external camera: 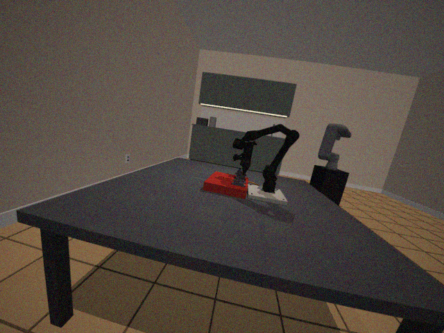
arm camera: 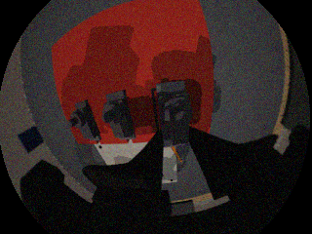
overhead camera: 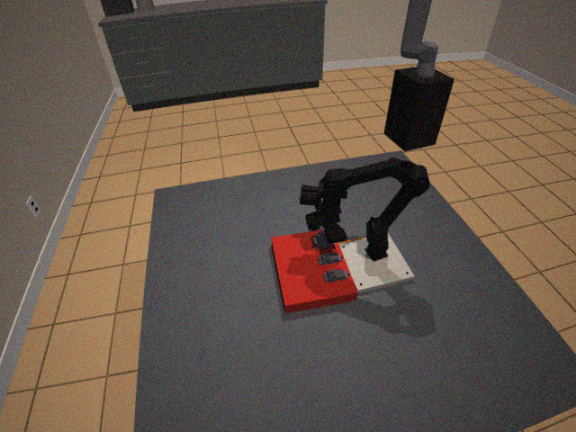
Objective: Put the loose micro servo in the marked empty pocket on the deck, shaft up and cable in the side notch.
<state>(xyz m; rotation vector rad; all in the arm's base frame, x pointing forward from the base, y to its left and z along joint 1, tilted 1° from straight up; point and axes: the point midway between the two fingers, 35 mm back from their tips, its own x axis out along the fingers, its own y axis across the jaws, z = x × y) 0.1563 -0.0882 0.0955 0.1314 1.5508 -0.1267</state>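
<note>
Now: gripper tip 13 cm short of the red deck, 5 cm to the right of it and 6 cm above it.
</note>
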